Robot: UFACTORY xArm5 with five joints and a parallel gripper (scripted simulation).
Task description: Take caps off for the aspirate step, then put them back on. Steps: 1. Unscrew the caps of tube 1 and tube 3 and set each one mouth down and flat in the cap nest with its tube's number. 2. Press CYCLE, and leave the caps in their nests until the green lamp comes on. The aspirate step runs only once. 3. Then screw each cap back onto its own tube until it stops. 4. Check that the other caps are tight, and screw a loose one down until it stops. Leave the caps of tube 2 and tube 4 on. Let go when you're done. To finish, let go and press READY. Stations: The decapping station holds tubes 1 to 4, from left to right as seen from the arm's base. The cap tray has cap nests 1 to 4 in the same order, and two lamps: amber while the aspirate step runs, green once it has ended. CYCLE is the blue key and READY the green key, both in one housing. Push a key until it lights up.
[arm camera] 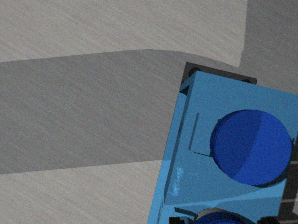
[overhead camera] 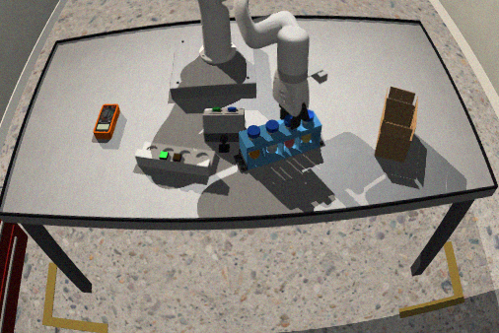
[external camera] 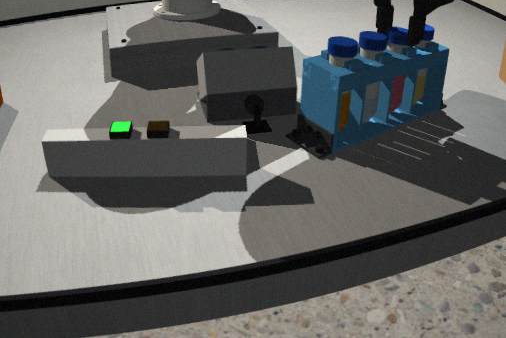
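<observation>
The blue cap is 1 cm below my hand. Also, from my hand: blue key (16 cm to the right, 10 cm behind, 6 cm below); green key (20 cm to the right, 10 cm behind, 6 cm below); grey key housing (18 cm to the right, 8 cm below, 8 cm behind).
</observation>
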